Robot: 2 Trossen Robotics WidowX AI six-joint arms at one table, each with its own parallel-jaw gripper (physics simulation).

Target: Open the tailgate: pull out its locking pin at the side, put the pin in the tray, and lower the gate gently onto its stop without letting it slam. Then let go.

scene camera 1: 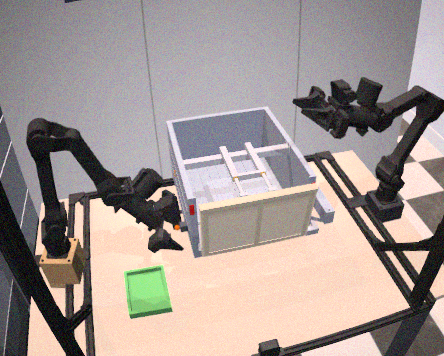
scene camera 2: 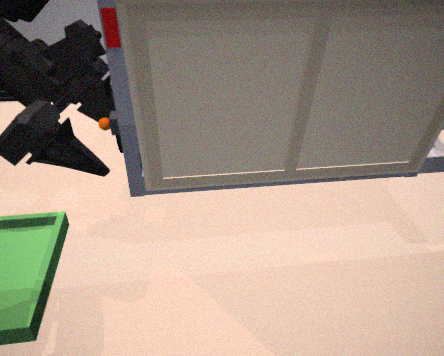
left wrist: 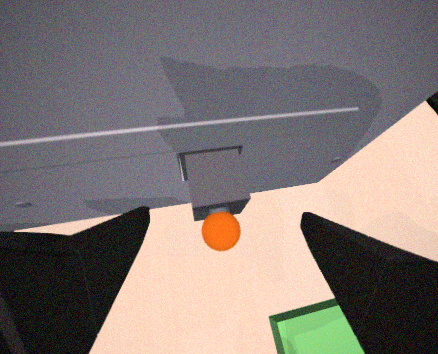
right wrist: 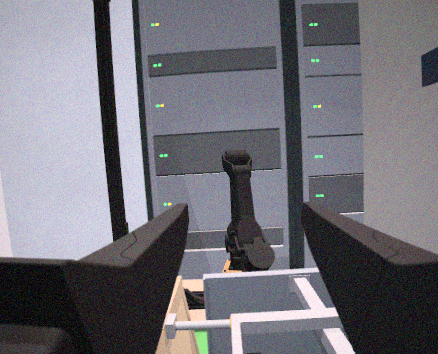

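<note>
The tan tailgate stands upright, closing the near end of the grey truck bed. The locking pin's orange ball head sticks out of a grey block on the bed's left side; its shaft is mostly hidden. My left gripper is open, its fingers on either side of the ball and apart from it. The green tray lies on the table near the left gripper, with no pin in it. My right gripper is open and empty, raised at the bed's upper right.
The grey truck bed has white bars inside; in the right wrist view a white rod runs near the tailgate's top. A grey beam sticks out at the bed's right. Black frame rails edge the table.
</note>
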